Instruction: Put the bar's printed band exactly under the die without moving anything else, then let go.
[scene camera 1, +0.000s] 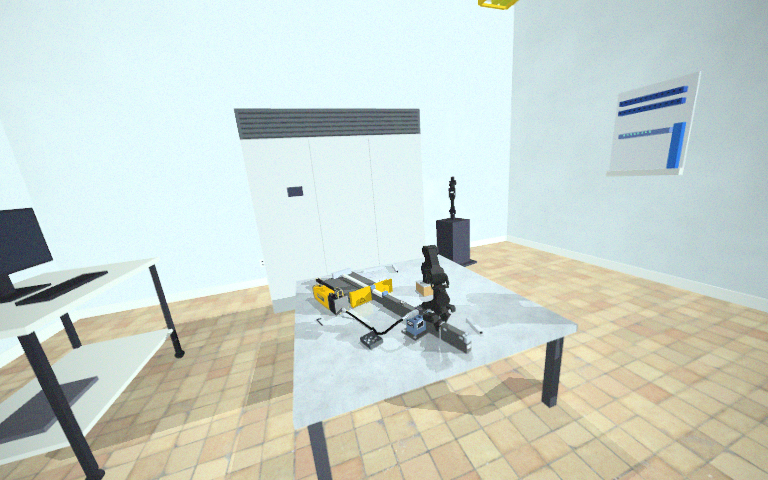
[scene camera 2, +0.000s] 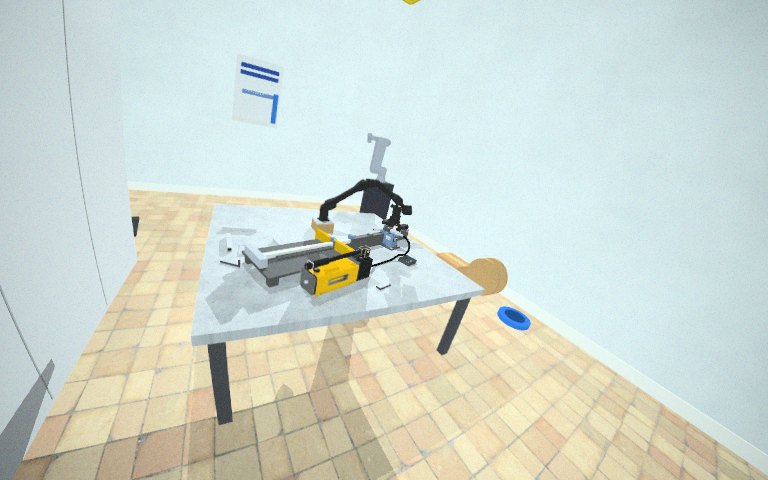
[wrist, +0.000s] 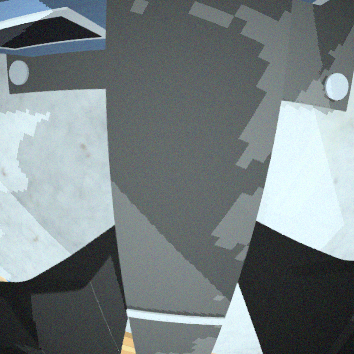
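Seen in the pictures: gripper, between the fingertips: (scene camera 1: 439, 329); arm's base, origin of its link: (scene camera 1: 428, 281) (scene camera 2: 323, 219).
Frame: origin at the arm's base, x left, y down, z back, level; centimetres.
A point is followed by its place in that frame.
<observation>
The long grey bar (scene camera 1: 456, 335) @[y 0.4, x 51.5, z -27.2 cm] (scene camera 2: 369, 241) @[y 2.9, x 14.4, z -32.5 cm] (wrist: 187, 125) @[y -0.7, x 35.9, z -27.8 cm] lies through the blue press (scene camera 1: 416, 324) @[y 0.3, x 34.6, z -36.0 cm] (scene camera 2: 390, 238) @[y 0.6, x 28.6, z -35.8 cm] (wrist: 45, 7) and runs down the middle of the wrist view. Its white printed band (wrist: 175, 316) @[y -0.8, x 42.0, z -26.9 cm] crosses it near the bottom of that view; I cannot make the band out in the scene views. My gripper (scene camera 1: 438, 320) @[y 3.3, x 40.8, z -27.2 cm] (scene camera 2: 394, 227) @[y 3.3, x 40.8, z -27.2 cm] (wrist: 180, 219) @[y 3.3, x 40.8, z -27.2 cm] is shut on the bar, one black finger on each side, beside the press. The press's grey base plate (wrist: 55, 72) @[y 6.0, x 35.3, z -35.3 cm] shows two round bolts. The die does not show clearly, so its position over the band cannot be told.
A yellow machine (scene camera 1: 327, 297) @[y -1.3, x -17.8, z -62.8 cm] (scene camera 2: 336, 276) @[y 0.4, x -29.7, z -64.7 cm] and yellow plates (scene camera 1: 360, 296) @[y 1.5, x -11.8, z -44.1 cm] stand at the bar's far end. A black cable runs to a dark control box (scene camera 1: 371, 339) @[y 6.6, x 23.8, z -55.2 cm] (scene camera 2: 407, 260) @[y 6.7, x 27.0, z -54.5 cm]. A hex key (scene camera 1: 319, 321) @[y 6.2, x -7.3, z -71.7 cm] (scene camera 2: 383, 286) @[y 6.2, x -8.5, z -72.1 cm] lies on the table (scene camera 1: 339, 384) @[y 6.8, x 41.2, z -77.8 cm] (scene camera 2: 283, 315) @[y 6.8, x -53.9, z -71.7 cm].
</observation>
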